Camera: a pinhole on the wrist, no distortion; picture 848 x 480 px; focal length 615.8 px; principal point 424.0 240.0 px. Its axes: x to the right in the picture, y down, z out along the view. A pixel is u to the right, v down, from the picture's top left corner.
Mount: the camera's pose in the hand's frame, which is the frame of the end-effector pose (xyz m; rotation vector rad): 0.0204 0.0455 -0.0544 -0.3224 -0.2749 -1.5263
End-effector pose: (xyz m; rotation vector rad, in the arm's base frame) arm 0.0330 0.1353 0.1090 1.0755 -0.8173 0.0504
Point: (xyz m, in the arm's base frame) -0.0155 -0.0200 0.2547
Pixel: 655.1 457.1
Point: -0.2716 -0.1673 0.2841
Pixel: 588.3 185.6
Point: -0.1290 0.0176 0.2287
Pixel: 537.9 169.2
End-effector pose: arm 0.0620 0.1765 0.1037 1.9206 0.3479 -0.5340
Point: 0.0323 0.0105 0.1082
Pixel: 636.3 70.2
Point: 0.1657 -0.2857 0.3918
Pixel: 105.9 134.2
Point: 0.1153 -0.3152 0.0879
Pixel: 468.0 264.0
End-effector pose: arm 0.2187 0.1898 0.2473 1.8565 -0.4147 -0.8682
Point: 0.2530 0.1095 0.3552
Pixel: outside the picture
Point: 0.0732 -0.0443 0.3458
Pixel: 395.1 203.6
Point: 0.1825 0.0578 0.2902
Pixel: 480.1 302.2
